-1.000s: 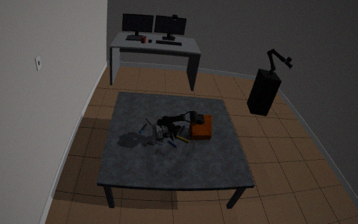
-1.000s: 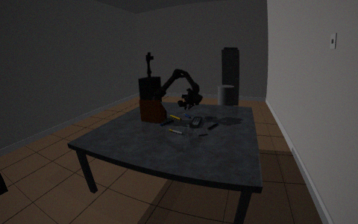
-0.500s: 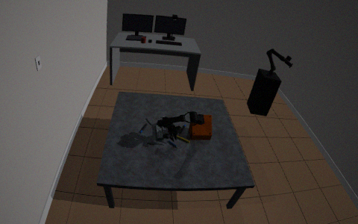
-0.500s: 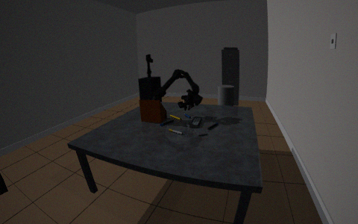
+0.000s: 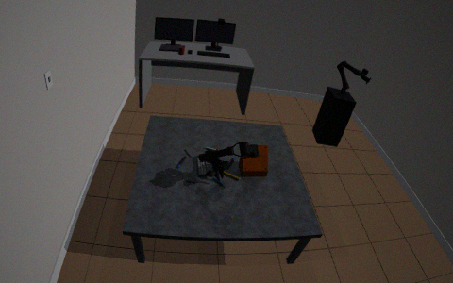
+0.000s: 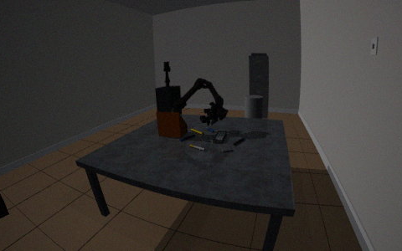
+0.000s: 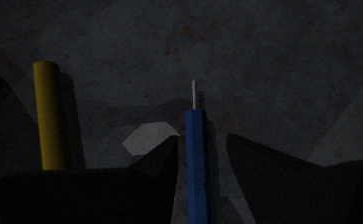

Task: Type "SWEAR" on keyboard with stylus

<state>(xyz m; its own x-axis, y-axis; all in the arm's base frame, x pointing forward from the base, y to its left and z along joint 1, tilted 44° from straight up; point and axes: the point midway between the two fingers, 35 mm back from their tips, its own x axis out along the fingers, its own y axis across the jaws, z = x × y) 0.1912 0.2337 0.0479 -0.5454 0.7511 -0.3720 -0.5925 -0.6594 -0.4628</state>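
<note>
The blue stylus lies 40 mm below my gripper tip, 10 mm to the left of it and 10 mm behind it. The rest, counted from my gripper tip: yellow pen: 90 mm to the right, 70 mm behind, 30 mm below; yellow-and-white pen: 360 mm to the right, 70 mm ahead, 40 mm below.
</note>
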